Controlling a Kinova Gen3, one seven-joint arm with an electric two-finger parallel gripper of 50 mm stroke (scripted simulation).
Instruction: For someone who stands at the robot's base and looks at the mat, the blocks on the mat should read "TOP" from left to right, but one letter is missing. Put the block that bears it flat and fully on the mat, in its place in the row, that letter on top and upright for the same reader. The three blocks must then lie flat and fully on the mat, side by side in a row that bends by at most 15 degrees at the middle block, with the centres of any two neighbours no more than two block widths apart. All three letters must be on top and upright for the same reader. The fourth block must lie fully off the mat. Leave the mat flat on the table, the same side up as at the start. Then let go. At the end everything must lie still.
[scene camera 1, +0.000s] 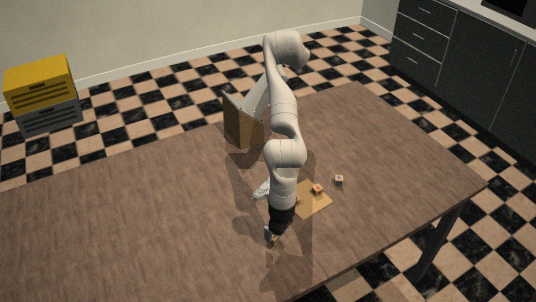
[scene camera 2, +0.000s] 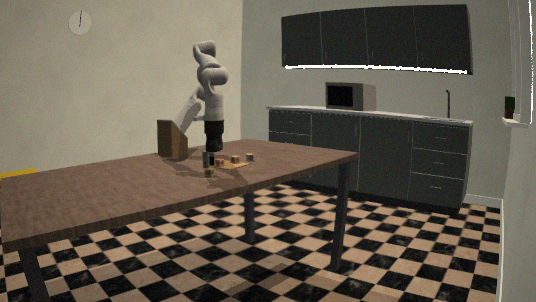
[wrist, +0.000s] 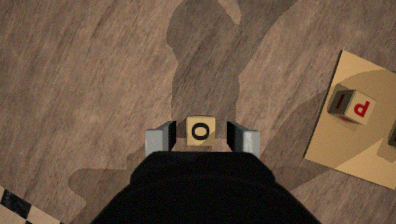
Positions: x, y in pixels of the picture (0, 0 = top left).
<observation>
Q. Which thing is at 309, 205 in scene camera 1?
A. A tan mat.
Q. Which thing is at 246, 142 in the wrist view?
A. My gripper.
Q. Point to an O block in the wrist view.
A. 200, 129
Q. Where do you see my gripper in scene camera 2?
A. At 209, 166
</observation>
